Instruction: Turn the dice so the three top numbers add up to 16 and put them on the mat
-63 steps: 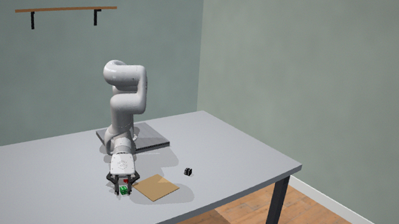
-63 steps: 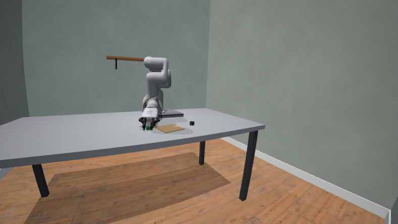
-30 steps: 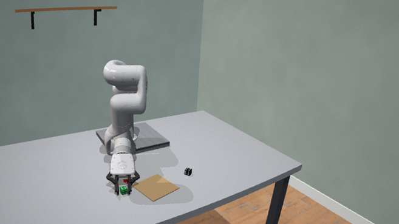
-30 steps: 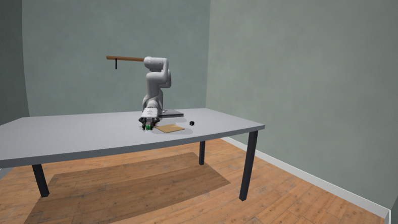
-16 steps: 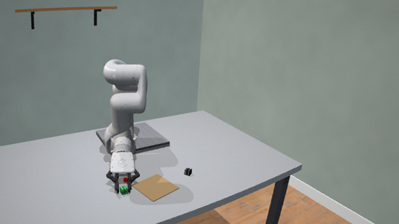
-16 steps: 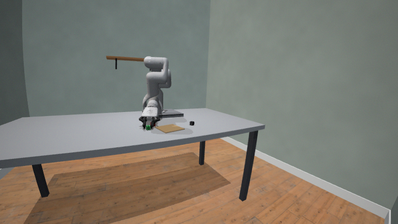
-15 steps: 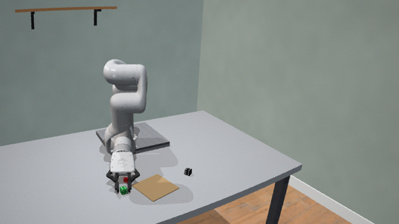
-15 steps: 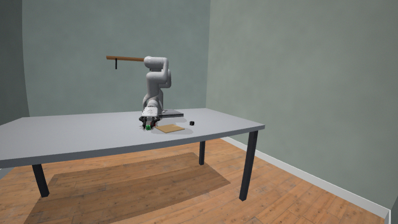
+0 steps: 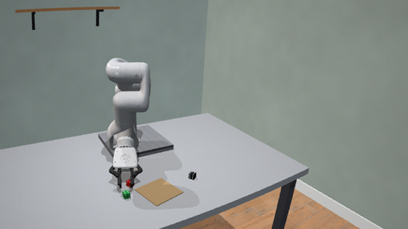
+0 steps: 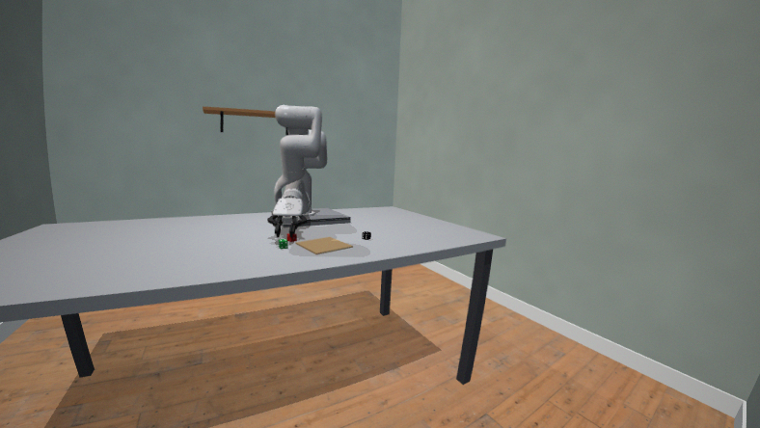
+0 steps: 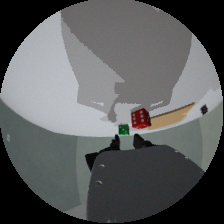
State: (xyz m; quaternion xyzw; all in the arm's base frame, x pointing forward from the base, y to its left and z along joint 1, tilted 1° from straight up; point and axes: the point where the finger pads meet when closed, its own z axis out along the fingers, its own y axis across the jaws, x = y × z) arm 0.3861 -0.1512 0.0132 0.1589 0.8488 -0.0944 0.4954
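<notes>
My hand is 4 cm above the green die, 3 cm short of it and 1 cm to the left of it. From my hand the other things lie so: black die (29 cm to the left, 4 cm below, 2 cm ahead); then tan mat (12 cm to the left, 5 cm below, 5 cm ahead); then red die (4 cm below, 4 cm behind, 3 cm to the left).
</notes>
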